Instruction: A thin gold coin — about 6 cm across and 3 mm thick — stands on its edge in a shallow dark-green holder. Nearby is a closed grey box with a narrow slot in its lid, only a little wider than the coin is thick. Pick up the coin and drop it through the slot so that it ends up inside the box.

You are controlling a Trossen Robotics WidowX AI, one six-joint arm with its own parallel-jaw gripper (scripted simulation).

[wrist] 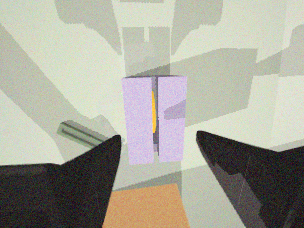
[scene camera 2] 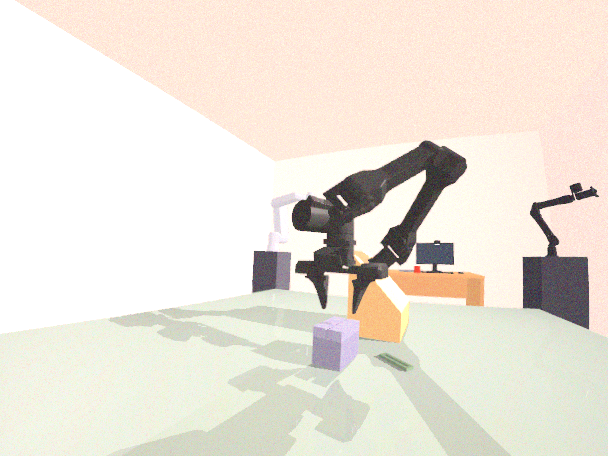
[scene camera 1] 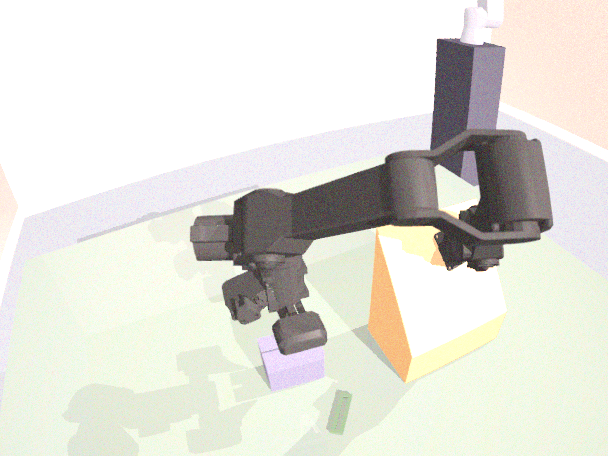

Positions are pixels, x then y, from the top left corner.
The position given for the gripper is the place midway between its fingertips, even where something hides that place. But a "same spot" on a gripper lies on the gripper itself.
gripper: wrist 159,137; scene camera 2; scene camera 1
same spot on gripper: (scene camera 1: 245,295) = (scene camera 2: 338,250)
